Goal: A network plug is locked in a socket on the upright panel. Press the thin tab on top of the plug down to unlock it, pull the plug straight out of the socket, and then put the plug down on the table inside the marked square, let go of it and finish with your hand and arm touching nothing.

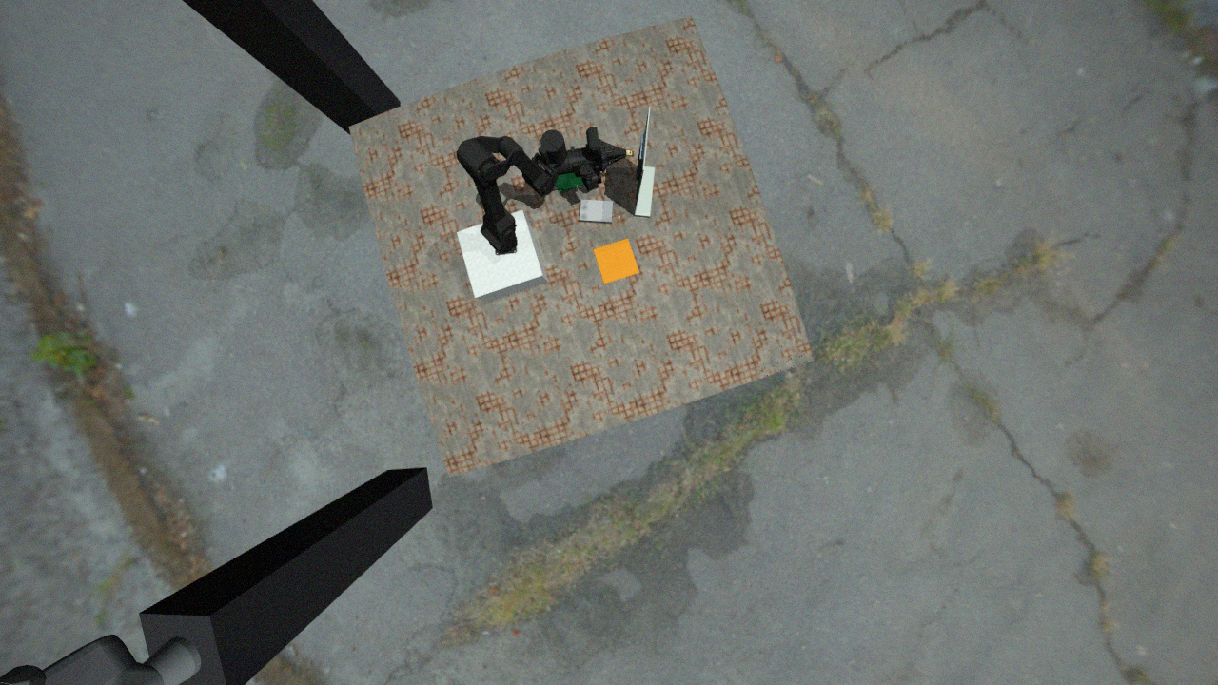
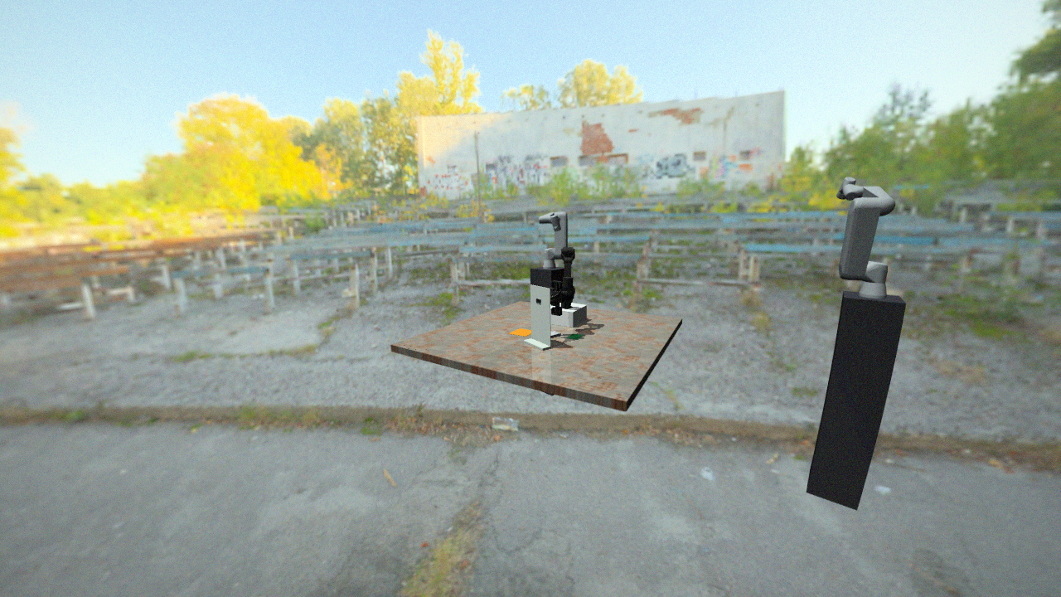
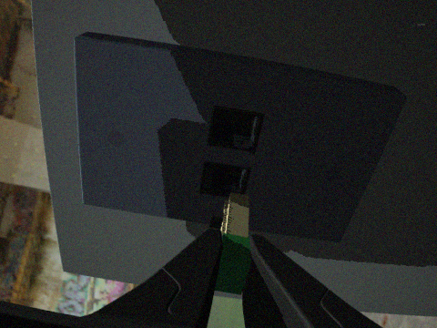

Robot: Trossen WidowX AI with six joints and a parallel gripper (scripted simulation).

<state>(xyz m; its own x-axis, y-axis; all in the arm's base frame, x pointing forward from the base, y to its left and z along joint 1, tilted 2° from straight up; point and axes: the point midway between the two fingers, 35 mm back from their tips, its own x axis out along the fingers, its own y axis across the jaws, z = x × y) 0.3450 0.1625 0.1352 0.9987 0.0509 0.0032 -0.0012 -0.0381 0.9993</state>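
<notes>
Right now the orange marked square is 5 cm behind my gripper tip, 24 cm to the right of it and 23 cm below it. Also, from my gripper tip: upright panel: 5 cm ahead, 2 cm to the right, 9 cm below; green network plug: right at my gripper tip; grey block: 10 cm behind, 7 cm to the right, 22 cm below.
</notes>
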